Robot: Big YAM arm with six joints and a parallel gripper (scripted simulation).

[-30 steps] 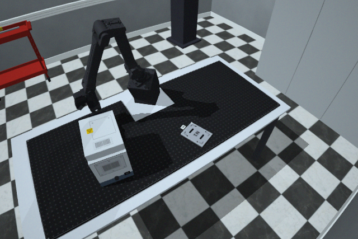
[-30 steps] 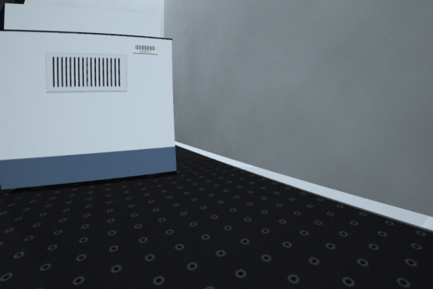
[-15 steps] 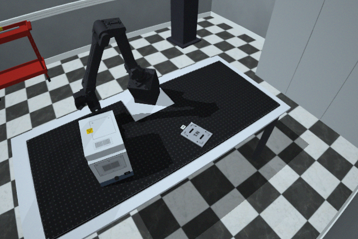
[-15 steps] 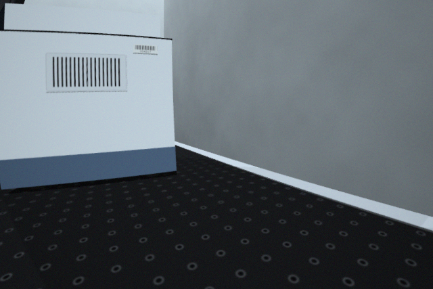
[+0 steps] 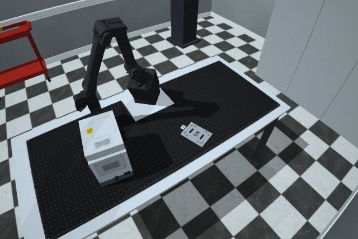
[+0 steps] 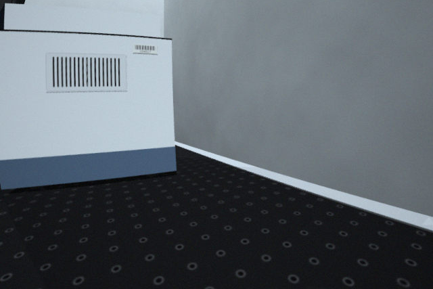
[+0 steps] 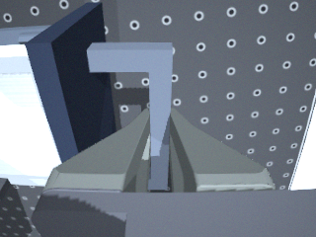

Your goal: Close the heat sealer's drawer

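My gripper is now 10 cm short of the dark blue drawer, 3 cm to the left of it and 1 cm above it. The rest, counted from my hand: tiny tag: 40 cm to the left, 38 cm ahead, 9 cm below.
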